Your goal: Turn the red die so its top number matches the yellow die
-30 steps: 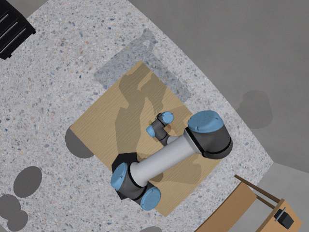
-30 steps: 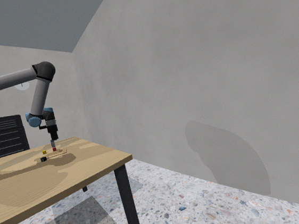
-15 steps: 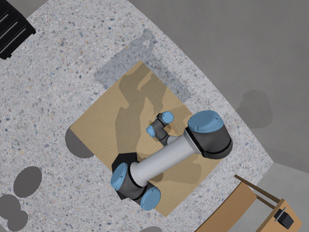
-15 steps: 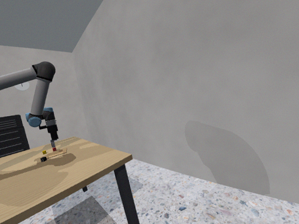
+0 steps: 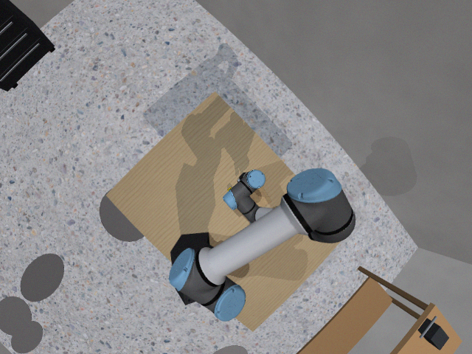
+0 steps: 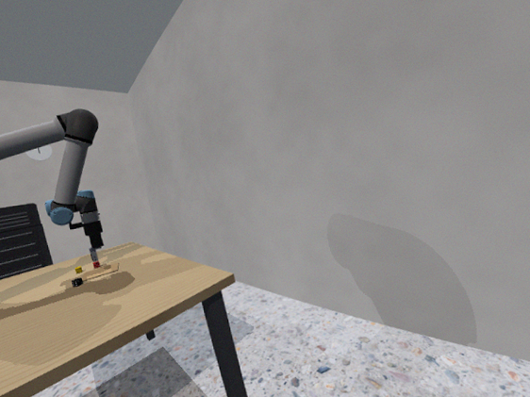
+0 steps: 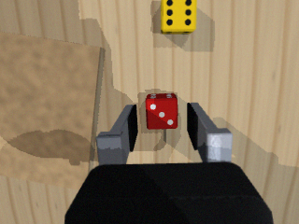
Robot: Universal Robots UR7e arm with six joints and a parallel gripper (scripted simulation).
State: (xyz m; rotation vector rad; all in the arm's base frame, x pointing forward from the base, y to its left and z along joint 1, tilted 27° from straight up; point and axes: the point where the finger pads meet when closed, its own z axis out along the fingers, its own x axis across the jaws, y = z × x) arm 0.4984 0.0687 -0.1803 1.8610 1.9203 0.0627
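The red die lies 4 cm below my hand. The rest, counted from my hand: black die: 22 cm to the right, 10 cm behind, 4 cm below; tan mat: 13 cm to the right, 5 cm below; yellow die: 7 cm behind, 4 cm below, 2 cm to the left.
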